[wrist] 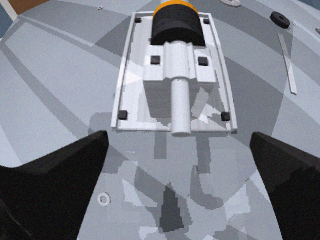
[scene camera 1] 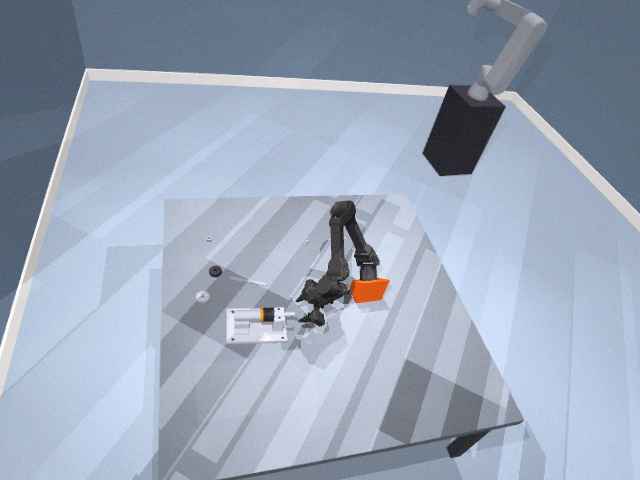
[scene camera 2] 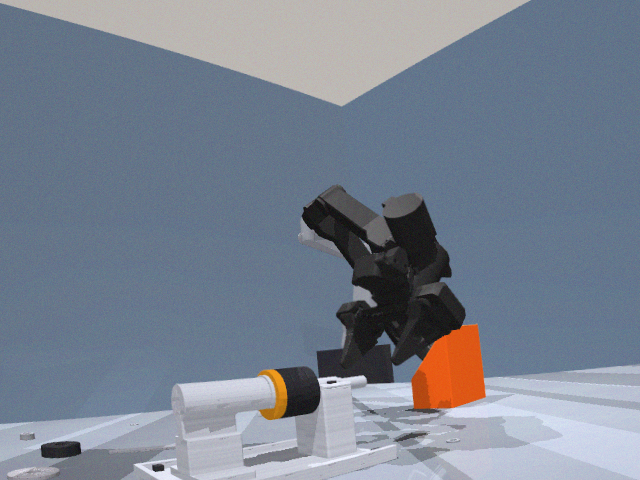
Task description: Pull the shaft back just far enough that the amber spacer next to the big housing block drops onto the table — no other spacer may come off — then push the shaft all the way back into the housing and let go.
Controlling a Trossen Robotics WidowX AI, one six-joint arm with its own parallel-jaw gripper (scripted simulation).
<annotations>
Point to a housing block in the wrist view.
At 143,98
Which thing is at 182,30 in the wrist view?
A black spacer.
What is the gripper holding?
Nothing.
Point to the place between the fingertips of the gripper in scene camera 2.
367,365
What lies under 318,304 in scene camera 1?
The gripper.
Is the gripper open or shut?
Open.
</annotations>
